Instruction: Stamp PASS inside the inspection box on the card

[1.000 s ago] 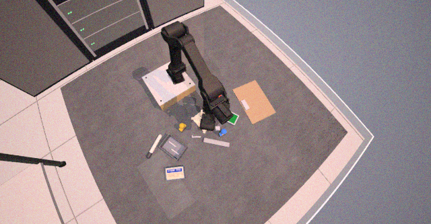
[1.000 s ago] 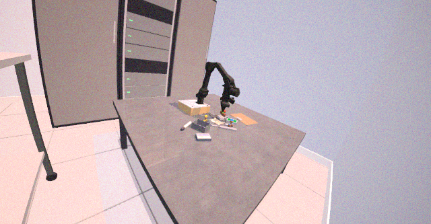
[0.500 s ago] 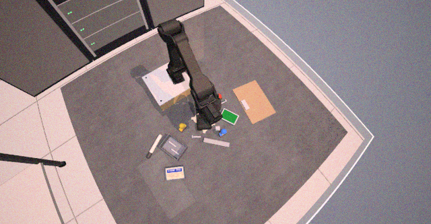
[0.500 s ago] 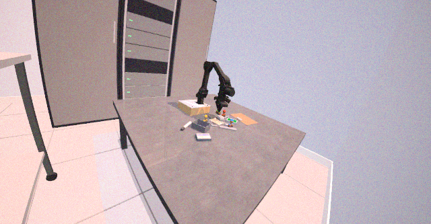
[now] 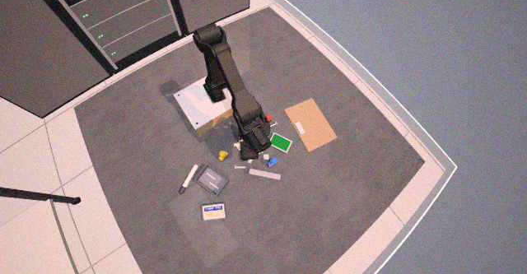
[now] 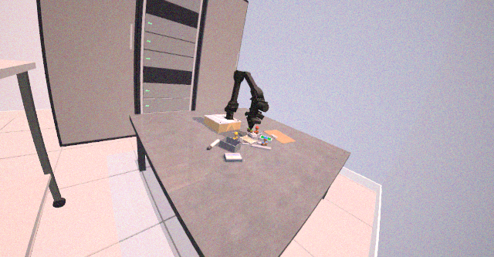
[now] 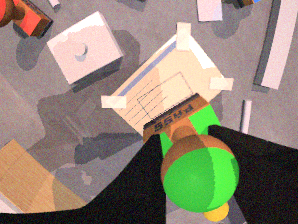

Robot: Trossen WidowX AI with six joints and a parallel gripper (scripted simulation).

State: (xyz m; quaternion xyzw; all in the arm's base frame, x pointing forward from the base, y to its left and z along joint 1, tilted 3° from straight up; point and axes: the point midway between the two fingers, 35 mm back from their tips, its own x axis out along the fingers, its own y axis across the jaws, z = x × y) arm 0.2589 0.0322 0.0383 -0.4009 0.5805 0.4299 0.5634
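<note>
Now: the cream card 90 mm below my gripper tip. Also, from my gripper tip: green stamp (right at my gripper tip); yellow stamp (110 mm to the right, 60 mm below); white block (70 mm to the left, 70 mm below, 40 mm behind).
</note>
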